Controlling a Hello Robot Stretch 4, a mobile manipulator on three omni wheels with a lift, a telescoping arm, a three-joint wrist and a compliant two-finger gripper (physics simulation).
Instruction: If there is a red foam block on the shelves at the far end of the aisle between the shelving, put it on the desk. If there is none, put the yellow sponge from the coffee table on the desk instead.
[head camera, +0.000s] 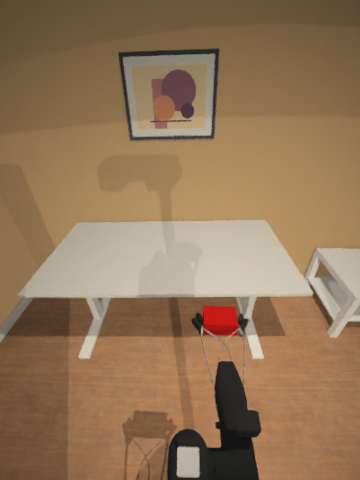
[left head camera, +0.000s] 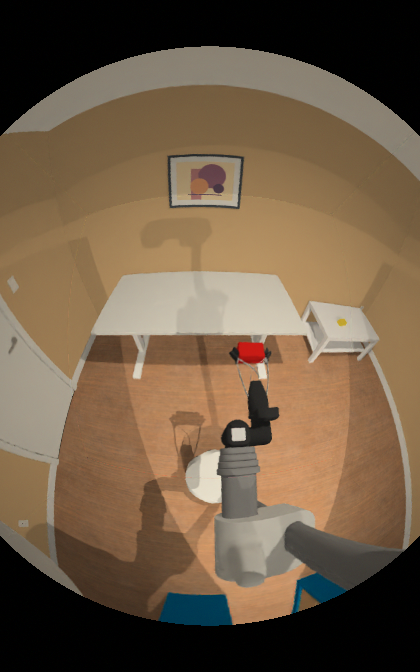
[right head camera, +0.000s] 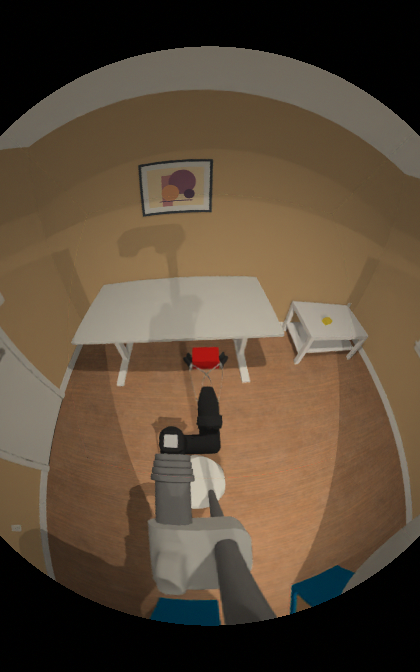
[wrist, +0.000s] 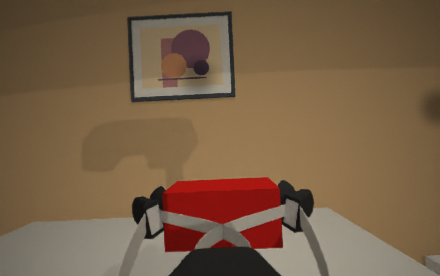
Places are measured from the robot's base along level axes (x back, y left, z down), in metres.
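Where they show: gripper, between the fingertips: (head camera: 219, 314) (wrist: 223, 199).
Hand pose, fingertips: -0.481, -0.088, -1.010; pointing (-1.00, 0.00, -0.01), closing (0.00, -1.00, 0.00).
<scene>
After its pixels a point has its place, as x, y, z.
A red foam block (head camera: 220, 318) @(-0.455, -0.087, -1.027) (left head camera: 251, 352) (right head camera: 205, 357) (wrist: 223, 215) @(-0.435, -0.088, -1.009) is held between the two black fingertips of my gripper (head camera: 220, 324) (left head camera: 250, 354) (right head camera: 205, 359) (wrist: 223, 199) @(-0.481, -0.088, -1.010), which is shut on it. The white desk (head camera: 225, 255) @(-1.150, -0.235, -0.692) (left head camera: 255, 305) (right head camera: 230, 305) (wrist: 65, 245) @(-1.238, 0.529, -0.693) stands against the far wall. In the head view the block shows just below the desk's front edge, right of its middle; the wrist view shows the desk top beyond and below the block. The yellow sponge (left head camera: 342, 322) (right head camera: 327, 321) lies on the white coffee table (left head camera: 320, 312) (right head camera: 306, 312).
The coffee table (head camera: 345, 265) @(-1.365, -1.217, -0.423) stands close to the desk's right end. A framed picture (head camera: 170, 95) @(-1.605, 0.099, -1.533) hangs above the desk. A white door (left head camera: 30, 395) is on the left. Blue furniture (left head camera: 197, 607) (right head camera: 186, 611) shows at the bottom, behind my round white base (left head camera: 202, 477) (right head camera: 210, 480).
</scene>
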